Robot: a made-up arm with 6 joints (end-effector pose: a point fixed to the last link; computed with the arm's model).
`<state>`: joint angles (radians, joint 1 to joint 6).
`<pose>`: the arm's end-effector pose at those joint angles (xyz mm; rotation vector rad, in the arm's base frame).
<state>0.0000 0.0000 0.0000 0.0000 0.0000 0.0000</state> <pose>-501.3 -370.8 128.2 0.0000 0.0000 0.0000</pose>
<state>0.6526 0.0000 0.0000 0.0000 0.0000 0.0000</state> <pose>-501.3 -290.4 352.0 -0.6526 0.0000 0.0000</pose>
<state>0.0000 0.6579 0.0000 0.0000 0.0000 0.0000</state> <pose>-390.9 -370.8 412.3 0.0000 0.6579 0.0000</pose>
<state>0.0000 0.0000 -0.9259 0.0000 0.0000 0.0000</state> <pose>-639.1 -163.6 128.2 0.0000 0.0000 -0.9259</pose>
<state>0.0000 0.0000 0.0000 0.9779 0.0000 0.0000</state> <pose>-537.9 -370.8 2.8 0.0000 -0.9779 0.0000</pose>
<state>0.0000 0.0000 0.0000 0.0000 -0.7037 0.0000</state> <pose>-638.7 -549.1 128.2 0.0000 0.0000 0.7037</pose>
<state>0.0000 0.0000 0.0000 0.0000 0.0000 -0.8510</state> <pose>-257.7 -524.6 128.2 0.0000 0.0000 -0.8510</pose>
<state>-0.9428 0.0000 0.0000 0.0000 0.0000 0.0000</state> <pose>-501.3 -223.4 -174.7 0.9428 0.0000 0.0000</pose>
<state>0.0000 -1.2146 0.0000 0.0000 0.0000 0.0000</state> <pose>-212.7 -370.8 -326.4 0.0000 -1.2146 0.0000</pose>
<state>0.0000 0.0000 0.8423 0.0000 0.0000 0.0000</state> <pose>-274.7 -393.5 128.2 0.0000 0.0000 0.8423</pose>
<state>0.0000 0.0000 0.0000 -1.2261 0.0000 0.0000</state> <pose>-344.0 -370.8 157.6 0.0000 1.2261 0.0000</pose>
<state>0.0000 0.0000 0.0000 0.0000 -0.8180 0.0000</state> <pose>-647.9 -585.3 128.2 0.0000 0.0000 0.8180</pose>
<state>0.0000 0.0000 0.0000 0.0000 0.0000 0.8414</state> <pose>-775.0 -450.4 128.2 0.0000 0.0000 0.8414</pose>
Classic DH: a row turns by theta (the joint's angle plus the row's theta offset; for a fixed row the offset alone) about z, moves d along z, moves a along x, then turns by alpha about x. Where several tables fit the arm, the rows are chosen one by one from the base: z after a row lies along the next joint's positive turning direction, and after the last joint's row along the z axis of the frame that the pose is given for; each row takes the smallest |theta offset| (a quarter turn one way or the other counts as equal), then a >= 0, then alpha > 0; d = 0 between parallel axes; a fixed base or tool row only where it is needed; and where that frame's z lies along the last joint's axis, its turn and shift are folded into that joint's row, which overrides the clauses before.
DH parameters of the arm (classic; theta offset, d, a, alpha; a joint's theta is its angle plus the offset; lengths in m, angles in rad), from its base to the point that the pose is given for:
base (fixed): -1.5708 0.1213 0 1.5708
joint 1: -1.5708 0.0299 0.0128 1.5708
joint 2: 1.5708 -0.1292 0.3327 -1.5708
joint 3: 0 -0.0774 0.0391 -1.5708
joint 4: 0 0.5179 -0.0745 -1.5708
joint 5: -0.303 0 0.2326 3.1416
joint 6: 1.1301 0 -0.349 0
tool (fixed): 1.7085 0.0971 0 0

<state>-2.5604 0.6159 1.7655 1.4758 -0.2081 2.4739</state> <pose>235.7 469.2 627.0 -0.8179 -2.5477 -1.5256</pose>
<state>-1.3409 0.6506 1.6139 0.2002 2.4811 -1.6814</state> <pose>79.4 35.8 -172.2 -0.1742 1.8248 -1.5375</pose>
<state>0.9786 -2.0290 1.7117 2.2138 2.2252 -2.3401</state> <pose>245.8 23.3 241.7 -0.0828 0.5421 -0.8356</pose>
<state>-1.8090 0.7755 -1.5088 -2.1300 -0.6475 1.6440</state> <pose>-779.6 -834.7 -507.9 -2.4184 -0.1417 0.4187</pose>
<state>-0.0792 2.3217 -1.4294 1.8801 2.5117 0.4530</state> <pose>853.1 43.4 523.7 -0.9126 -0.8546 -1.0689</pose>
